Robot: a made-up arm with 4 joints.
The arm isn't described. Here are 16 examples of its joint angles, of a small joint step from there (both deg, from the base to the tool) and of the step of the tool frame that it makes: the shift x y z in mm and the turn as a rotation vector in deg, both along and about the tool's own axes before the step.
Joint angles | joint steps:
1: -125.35 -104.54 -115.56 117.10 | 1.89 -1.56 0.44 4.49
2: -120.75 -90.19 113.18 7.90 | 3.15 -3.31 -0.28 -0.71
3: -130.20 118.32 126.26 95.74 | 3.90 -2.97 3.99 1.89
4: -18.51 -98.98 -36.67 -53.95 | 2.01 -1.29 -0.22 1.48
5: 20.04 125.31 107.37 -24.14 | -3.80 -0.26 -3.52 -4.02
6: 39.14 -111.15 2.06 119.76 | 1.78 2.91 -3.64 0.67
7: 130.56 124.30 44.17 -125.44 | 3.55 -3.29 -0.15 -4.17
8: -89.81 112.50 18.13 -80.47 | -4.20 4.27 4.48 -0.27
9: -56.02 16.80 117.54 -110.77 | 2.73 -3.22 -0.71 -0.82
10: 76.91 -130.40 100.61 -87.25 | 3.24 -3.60 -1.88 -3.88
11: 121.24 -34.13 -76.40 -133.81 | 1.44 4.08 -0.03 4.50
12: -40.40 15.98 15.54 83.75 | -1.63 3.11 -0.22 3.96
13: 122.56 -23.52 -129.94 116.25 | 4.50 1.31 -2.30 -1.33
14: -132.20 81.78 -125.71 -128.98 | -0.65 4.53 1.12 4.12
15: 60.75 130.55 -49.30 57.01 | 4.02 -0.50 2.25 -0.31
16: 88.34 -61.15 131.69 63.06 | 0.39 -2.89 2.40 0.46
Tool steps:
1: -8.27 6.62 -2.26 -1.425 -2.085 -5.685
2: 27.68 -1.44 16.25 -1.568 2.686 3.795
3: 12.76 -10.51 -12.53 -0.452 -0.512 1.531
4: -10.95 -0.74 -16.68 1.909 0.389 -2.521
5: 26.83 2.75 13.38 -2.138 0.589 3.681
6: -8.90 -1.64 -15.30 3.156 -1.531 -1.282
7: 6.18 20.54 21.24 -4.742 -1.019 5.080
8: 28.30 -20.87 -37.79 7.432 5.906 0.425
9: 25.34 -4.07 6.79 0.049 4.072 2.480
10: 7.21 -23.84 2.82 0.543 -1.535 7.793
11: 12.29 -10.42 -5.81 0.399 -0.658 -0.248
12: -15.28 10.79 -5.16 -0.463 -2.558 -6.285
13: -5.64 -14.28 10.33 -1.225 3.832 -0.409
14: 2.74 -4.37 -5.81 -0.122 -3.101 -0.376
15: 9.45 1.87 10.59 -0.194 -1.789 -1.796
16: 3.90 5.70 6.23 -3.396 -0.641 1.536
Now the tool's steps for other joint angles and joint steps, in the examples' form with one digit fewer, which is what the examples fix.
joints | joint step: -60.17 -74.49 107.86 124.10 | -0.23 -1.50 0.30 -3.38
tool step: 12.6 -7.1 -1.7 0.15 -0.39 4.82
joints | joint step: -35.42 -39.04 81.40 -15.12 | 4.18 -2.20 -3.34 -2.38
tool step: 30.9 10.5 12.9 -2.82 0.15 5.11
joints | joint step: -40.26 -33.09 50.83 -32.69 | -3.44 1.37 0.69 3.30
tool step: -36.1 2.5 -2.0 0.61 -1.71 -6.19
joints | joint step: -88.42 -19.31 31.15 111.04 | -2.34 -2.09 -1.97 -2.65
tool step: 28.0 -5.2 5.2 1.64 3.68 1.80
